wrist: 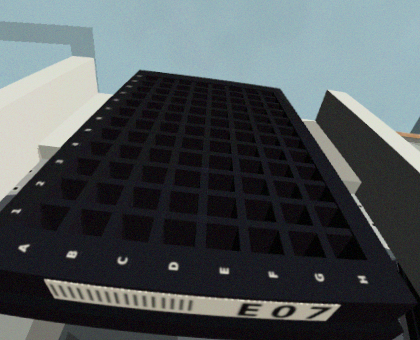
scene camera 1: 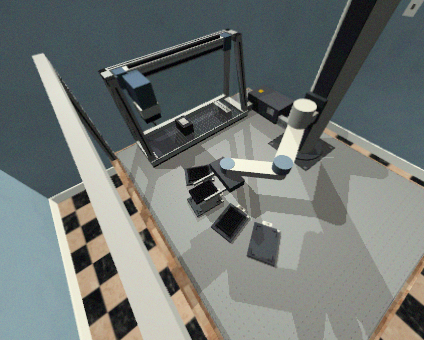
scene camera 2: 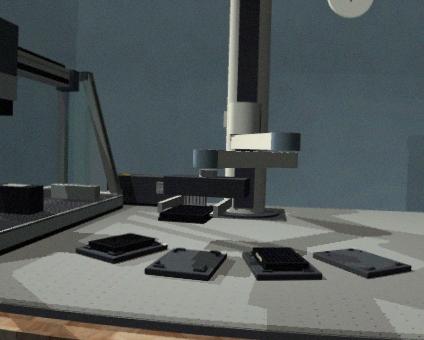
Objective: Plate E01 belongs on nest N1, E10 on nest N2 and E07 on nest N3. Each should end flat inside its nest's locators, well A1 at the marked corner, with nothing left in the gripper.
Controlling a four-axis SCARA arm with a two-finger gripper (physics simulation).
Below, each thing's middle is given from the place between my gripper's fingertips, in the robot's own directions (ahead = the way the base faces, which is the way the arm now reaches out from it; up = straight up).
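Scene:
Nest N2 (scene camera 2: pixel 252 263) sits 18 cm to the left of my hand, 5 cm behind it and 11 cm below it. The black plate E07 (scene camera 2: pixel 196 214) is 2 cm behind my hand and 1 cm below it, and going by their middles it is, of the things named here, the nearest to my hand. As for nest N3 (scene camera 2: pixel 95 254), I find it 16 cm to the right of my hand, 10 cm behind it and 11 cm below it, while the out nest (scene camera 2: pixel 180 264) is 11 cm below my hand and 2 cm behind it.

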